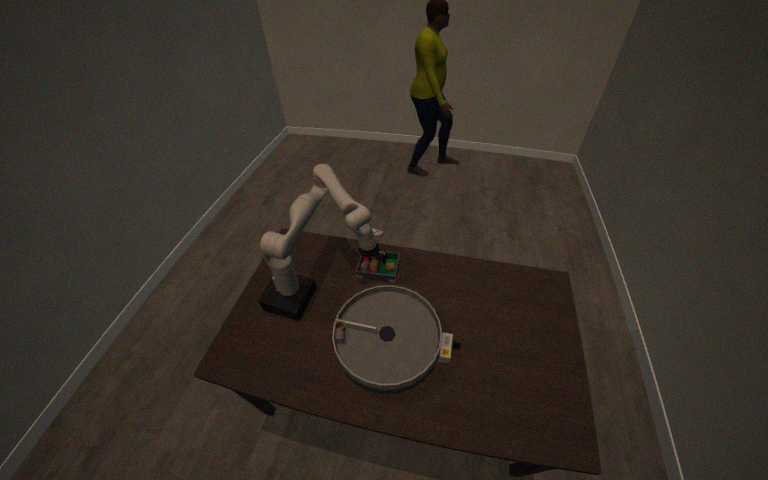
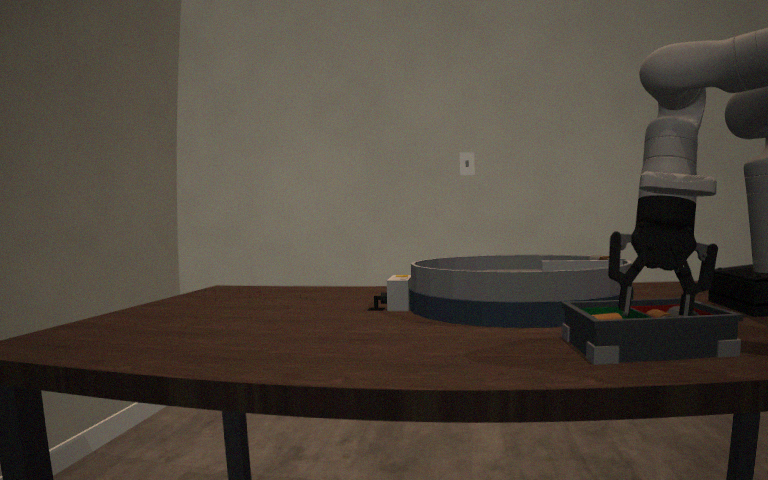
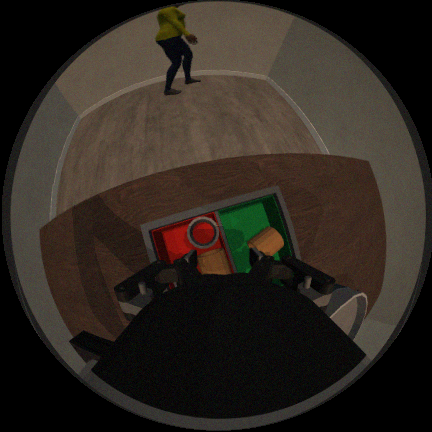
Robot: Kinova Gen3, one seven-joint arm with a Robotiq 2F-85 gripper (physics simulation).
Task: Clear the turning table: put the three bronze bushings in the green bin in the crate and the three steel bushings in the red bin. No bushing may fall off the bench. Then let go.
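Places are measured from the arm's base along level axes (x back, y right, z up), in millimetres.
Pixels of known places: gripper, between the fingertips: [image 1: 377, 262] [image 3: 222, 255]; arm's base, origin of its link: [image 1: 288, 286].
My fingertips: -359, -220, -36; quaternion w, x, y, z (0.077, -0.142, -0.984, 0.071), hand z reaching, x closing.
Ahead of a thing's pixels: the offset from my fingertips to its top centre, as dx, dy, dz. "spot": to the spot under its first point.
My gripper [image 1: 376, 259] [image 2: 655, 308] [image 3: 222, 255] is open, pointing down at the crate @(-8, +8, +14) [image 1: 376, 277] [image 2: 662, 339] [image 3: 210, 207]. One finger is over the red bin, the other on the green side of the divider. A bronze bushing @(+15, +10, +8) [image 2: 656, 313] [image 3: 214, 262] lies in the red bin, between the spread fingers but not gripped. A steel bushing [image 1: 365, 266] [image 3: 189, 232] is also in the red bin. Another bronze bushing @(-64, +9, +8) [image 1: 390, 266] [image 2: 607, 316] [image 3: 267, 242] lies in the green bin. On the turning table [image 1: 396, 362] [image 2: 498, 283], a bronze bushing @(+82, +376, +56) [image 1: 340, 325] and steel @(+74, +414, +56) [image 1: 339, 336] sit at the left rim. Other bushings are not clearly visible.
A pale bar @(spot: +14, +362, +39) [image 1: 357, 326] crosses part of the turning table beside those bushings. A white box @(spot: -337, +390, +22) [image 1: 446, 346] [image 2: 398, 293] stands against its rim. The crate stands near the bench edge. A person in yellow [image 1: 431, 62] [image 3: 171, 25] is on the floor beyond the bench.
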